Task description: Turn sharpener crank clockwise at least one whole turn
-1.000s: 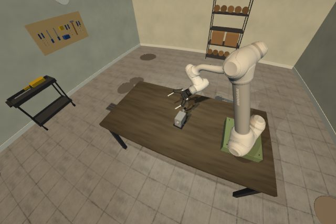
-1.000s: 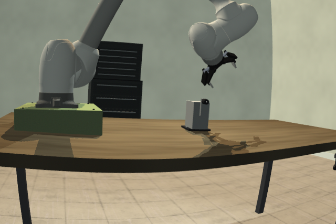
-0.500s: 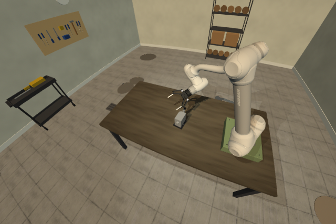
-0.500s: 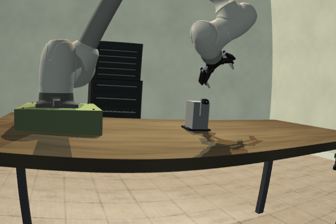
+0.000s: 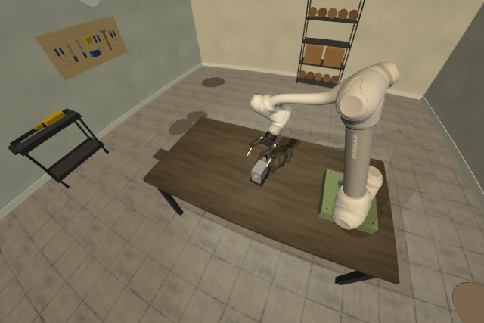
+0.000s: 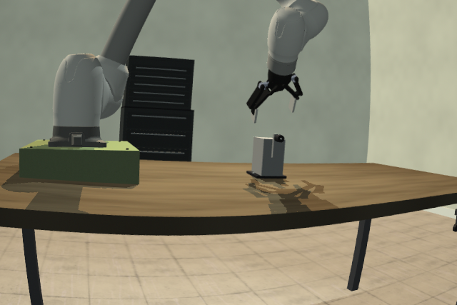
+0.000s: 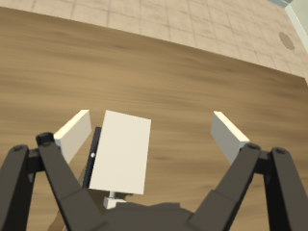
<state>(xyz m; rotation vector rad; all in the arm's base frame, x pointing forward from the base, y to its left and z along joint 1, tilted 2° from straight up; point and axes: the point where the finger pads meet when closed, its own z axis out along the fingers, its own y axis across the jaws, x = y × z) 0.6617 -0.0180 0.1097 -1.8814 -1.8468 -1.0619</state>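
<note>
The dark round knob lies 40 mm behind my hand, 110 mm to the right of it and 80 mm below it. Also, from my hand: sharpener crank (40 mm behind, 100 mm to the right, 90 mm below).
</note>
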